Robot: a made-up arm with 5 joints.
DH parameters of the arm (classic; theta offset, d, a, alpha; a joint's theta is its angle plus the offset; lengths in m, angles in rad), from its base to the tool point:
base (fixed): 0 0.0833 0 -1.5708
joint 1: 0 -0.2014 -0.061 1.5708
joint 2: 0 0.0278 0.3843 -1.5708
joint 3: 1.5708 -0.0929 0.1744 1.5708
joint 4: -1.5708 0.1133 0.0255 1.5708
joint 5: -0.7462 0 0.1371 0
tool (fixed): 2.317 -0.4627 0 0
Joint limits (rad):
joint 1: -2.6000..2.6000
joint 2: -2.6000..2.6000
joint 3: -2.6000..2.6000
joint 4: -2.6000..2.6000
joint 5: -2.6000..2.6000
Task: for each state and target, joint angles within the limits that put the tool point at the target. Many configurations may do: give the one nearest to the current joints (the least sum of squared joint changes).
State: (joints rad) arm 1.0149 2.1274 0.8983 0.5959 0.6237
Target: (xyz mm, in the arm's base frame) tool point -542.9 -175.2 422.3
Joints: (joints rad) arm 1.5010 2.3081 0.4723 1.0182 0.7362
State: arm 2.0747 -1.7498 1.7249 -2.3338 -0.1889
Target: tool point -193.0 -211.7 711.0
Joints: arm 1.2368 -1.8938 1.4650 -1.3915 -0.4700
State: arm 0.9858 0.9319 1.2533 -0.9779 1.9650
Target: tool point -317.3 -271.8 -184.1
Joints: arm 1.6491 1.8214 1.4379 -0.4200 2.1638
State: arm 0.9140 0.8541 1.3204 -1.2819 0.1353
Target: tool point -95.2 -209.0 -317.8
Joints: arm 1.4378 1.7478 1.2237 -0.5786 -0.1650
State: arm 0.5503 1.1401 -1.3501 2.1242 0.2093
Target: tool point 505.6 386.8 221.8
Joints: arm 0.0201 0.3518 -1.7158 1.5016 0.4199
